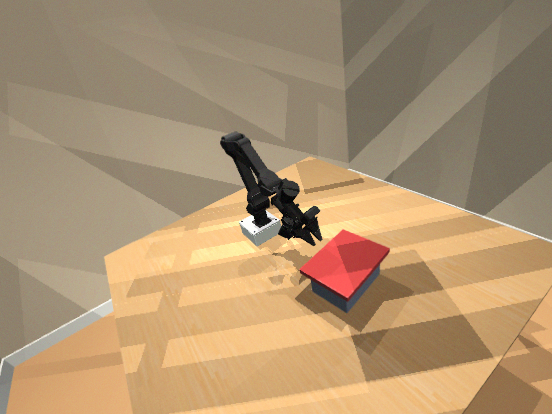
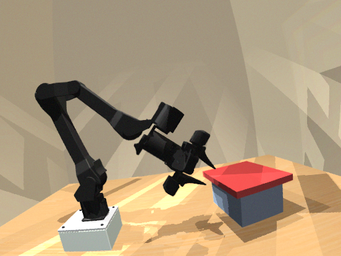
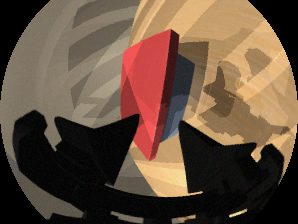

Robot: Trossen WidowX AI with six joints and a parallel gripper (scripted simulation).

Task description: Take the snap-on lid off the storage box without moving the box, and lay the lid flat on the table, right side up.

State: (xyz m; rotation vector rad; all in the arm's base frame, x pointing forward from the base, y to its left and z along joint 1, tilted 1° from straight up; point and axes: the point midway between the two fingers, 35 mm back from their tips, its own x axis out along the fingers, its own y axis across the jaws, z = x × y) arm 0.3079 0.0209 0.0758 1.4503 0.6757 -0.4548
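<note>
My gripper tip is 100 mm short of the red lid, 20 mm to the right of it and 20 mm above it. Also, from my gripper tip: storage box (100 mm ahead, 70 mm below, 20 mm to the left).
</note>
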